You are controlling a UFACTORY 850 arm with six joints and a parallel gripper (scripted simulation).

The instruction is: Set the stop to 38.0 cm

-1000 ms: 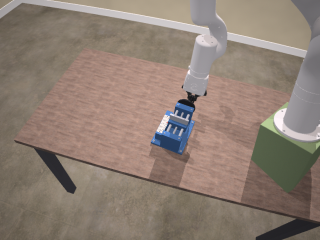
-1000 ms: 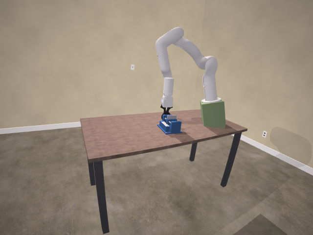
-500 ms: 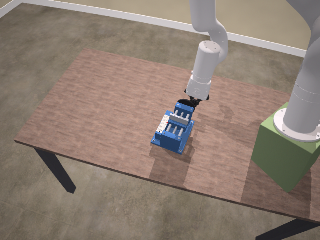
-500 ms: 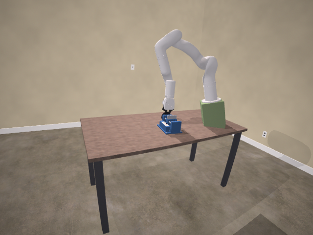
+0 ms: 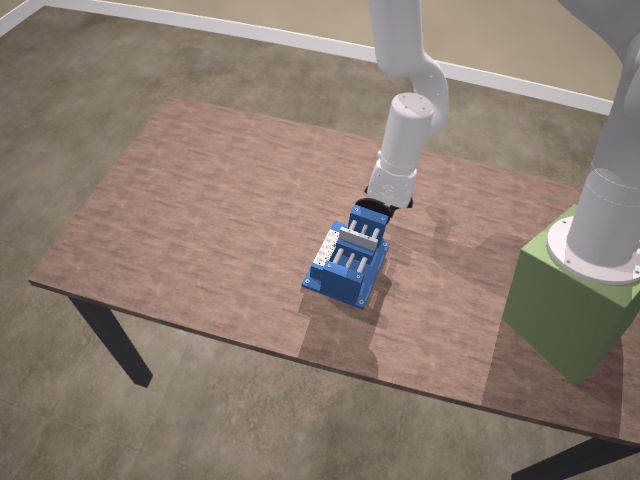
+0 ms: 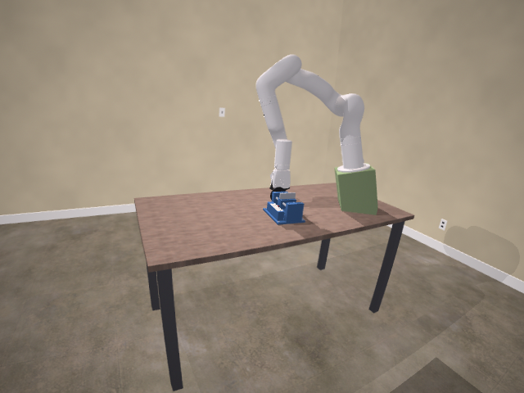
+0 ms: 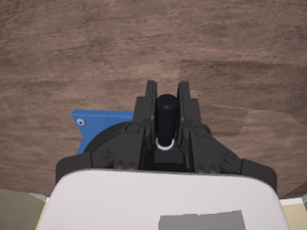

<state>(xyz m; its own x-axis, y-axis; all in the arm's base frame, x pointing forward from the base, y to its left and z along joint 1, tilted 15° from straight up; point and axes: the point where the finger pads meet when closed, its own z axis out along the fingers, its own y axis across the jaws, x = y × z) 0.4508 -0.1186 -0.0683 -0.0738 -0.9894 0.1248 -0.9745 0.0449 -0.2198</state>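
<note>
Now: the grey stop block 50 mm ahead of my hand, 150 mm to the left of it and 40 mm above it. From my hand the other things lie so: black handwheel (10 mm ahead, 20 mm to the left).
</note>
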